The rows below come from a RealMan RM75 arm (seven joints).
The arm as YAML. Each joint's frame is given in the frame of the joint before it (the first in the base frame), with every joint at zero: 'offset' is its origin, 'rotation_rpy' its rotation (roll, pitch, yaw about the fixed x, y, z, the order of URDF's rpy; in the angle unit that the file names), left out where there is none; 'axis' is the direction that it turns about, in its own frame. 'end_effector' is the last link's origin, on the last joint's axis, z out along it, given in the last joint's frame.
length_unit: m
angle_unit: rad
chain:
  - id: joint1
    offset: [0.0, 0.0, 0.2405]
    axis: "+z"
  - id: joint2
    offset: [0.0, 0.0, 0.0]
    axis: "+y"
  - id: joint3
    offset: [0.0, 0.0, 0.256]
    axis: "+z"
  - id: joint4
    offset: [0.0, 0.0, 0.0]
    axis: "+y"
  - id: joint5
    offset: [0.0, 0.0, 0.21]
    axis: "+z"
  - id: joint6
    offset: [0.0, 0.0, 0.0]
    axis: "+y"
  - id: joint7
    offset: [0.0, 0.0, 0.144]
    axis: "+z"
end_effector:
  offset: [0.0, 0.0, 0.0]
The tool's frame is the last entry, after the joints.
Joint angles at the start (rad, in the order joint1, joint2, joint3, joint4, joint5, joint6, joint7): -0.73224, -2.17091, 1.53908, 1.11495, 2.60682, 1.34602, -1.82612
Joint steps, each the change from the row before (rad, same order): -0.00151, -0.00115, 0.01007, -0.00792, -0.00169, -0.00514, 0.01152; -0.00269, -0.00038, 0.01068, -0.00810, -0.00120, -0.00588, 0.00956; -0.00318, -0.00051, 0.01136, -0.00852, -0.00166, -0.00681, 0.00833; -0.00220, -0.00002, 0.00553, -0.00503, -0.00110, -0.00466, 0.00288; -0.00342, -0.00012, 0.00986, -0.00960, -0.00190, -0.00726, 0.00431; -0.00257, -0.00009, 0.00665, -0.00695, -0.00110, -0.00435, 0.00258; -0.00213, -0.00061, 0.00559, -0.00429, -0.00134, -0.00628, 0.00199
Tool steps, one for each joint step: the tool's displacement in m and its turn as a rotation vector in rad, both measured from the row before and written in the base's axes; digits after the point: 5 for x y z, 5 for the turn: -0.00035, -0.00115, -0.00268, -0.01159, 0.00587, -0.01288; -0.00019, -0.00078, -0.00245, -0.00994, 0.00670, -0.01294; 0.00000, -0.00076, -0.00264, -0.00948, 0.00618, -0.01265; 0.00006, -0.00013, -0.00130, -0.00334, 0.00254, -0.00556; -0.00031, -0.00051, -0.00237, -0.00669, 0.00511, -0.00769; -0.00031, -0.00041, -0.00161, -0.00491, 0.00401, -0.00456; 0.00045, -0.00005, -0.00145, -0.00184, 0.00088, -0.00599
